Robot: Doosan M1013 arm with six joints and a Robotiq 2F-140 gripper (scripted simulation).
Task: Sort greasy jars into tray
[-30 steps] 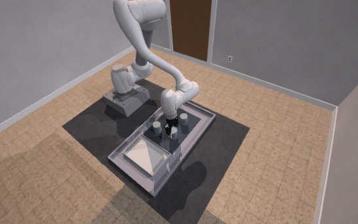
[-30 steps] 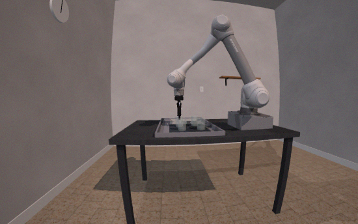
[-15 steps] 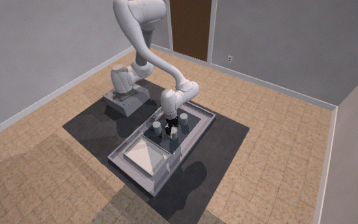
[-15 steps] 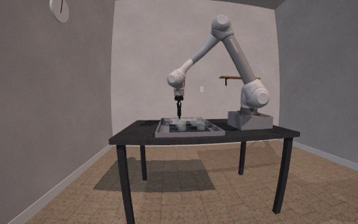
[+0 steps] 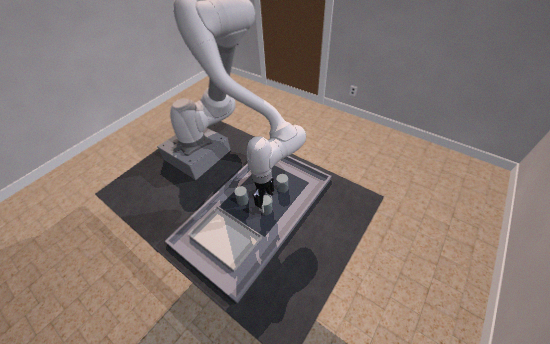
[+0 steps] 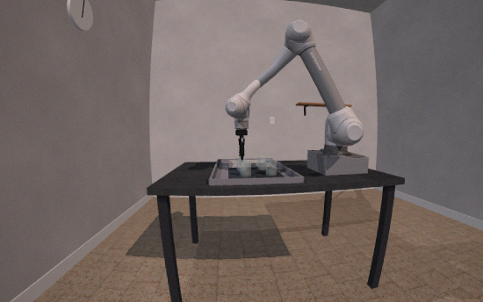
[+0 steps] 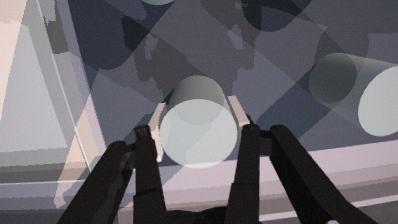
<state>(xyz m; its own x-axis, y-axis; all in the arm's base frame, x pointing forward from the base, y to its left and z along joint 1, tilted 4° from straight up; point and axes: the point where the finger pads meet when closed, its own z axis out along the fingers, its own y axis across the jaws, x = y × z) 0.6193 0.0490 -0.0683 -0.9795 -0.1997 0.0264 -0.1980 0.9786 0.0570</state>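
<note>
My hand is 2 cm past the tray, 25 cm to the left of it and 6 cm above it. Round my hand: dark drying mat: 8 cm behind, 6 cm to the left, 6 cm below.
</note>
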